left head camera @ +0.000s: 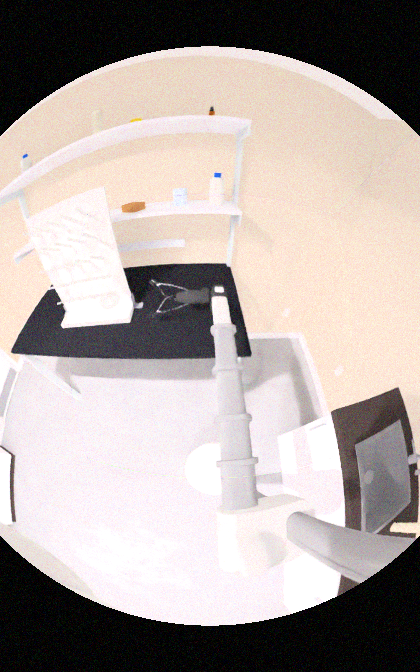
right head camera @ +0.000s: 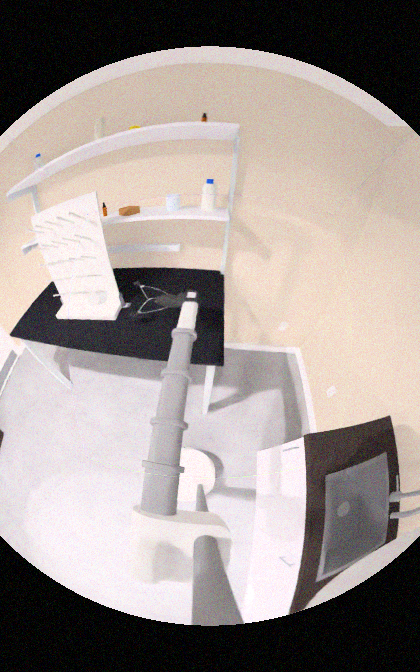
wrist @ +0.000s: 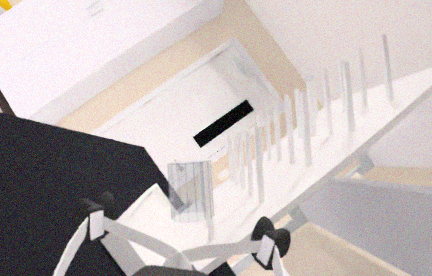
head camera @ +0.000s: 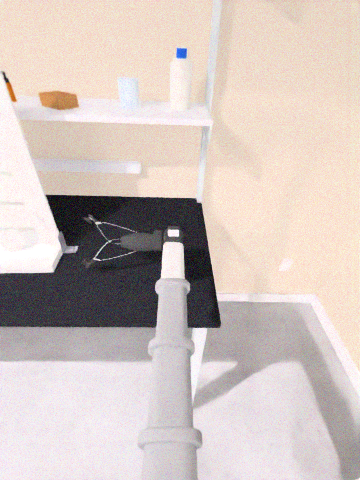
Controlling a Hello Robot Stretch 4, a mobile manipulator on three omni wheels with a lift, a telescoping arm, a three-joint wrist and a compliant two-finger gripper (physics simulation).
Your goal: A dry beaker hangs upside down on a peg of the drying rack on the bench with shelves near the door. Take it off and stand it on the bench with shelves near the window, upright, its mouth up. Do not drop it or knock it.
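Places are measured from the robot's base along level axes (x right, y down, z ahead), in metres.
Pixels of known places: gripper, between the fingertips: (wrist: 184, 222) (head camera: 81, 240).
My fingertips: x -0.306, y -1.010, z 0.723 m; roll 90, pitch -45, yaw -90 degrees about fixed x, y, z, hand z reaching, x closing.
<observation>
Ahead of a thing's pixels: the offset from my fingertips to its top centre. "spot": to the spot under its first point. Level surfaces: height alone.
The clear beaker @[dz -0.005, dx -0.195, dy -0.061 m] (head camera: 19, 238) (left head camera: 108, 300) (right head camera: 98, 296) (wrist: 191, 190) hangs low on the white drying rack (head camera: 30, 262) (left head camera: 97, 319) (right head camera: 90, 314) (wrist: 285, 187), faint in the head views. Its peg is hard to make out. The rack stands on the black bench @[dy +0.124 m] (head camera: 125, 300) (left head camera: 175, 342) (right head camera: 150, 340) (wrist: 75, 165). My gripper (head camera: 89, 241) (left head camera: 154, 299) (right head camera: 136, 299) (wrist: 184, 222) is open and empty, above the bench at the right side of the rack, its fingers pointing towards the rack. In the wrist view the beaker shows beyond the fingers, between them and apart from both. The window bench is not identifiable.
Above the bench, the lower shelf @[dy -0.333 m] (head camera: 100, 114) holds a blue-capped bottle @[spot: dz +0.360, dx +0.320, dy -0.410 m] (head camera: 180, 85) (left head camera: 216, 192) (right head camera: 209, 196), a pale blue vessel @[spot: dz +0.349, dx +0.143, dy -0.385 m] (head camera: 129, 92) and a brown block @[spot: dz +0.296, dx -0.084, dy -0.361 m] (head camera: 59, 100). Several long pegs stick out of the rack. A sink counter (left head camera: 345, 425) (right head camera: 315, 450) stands at the right.
</observation>
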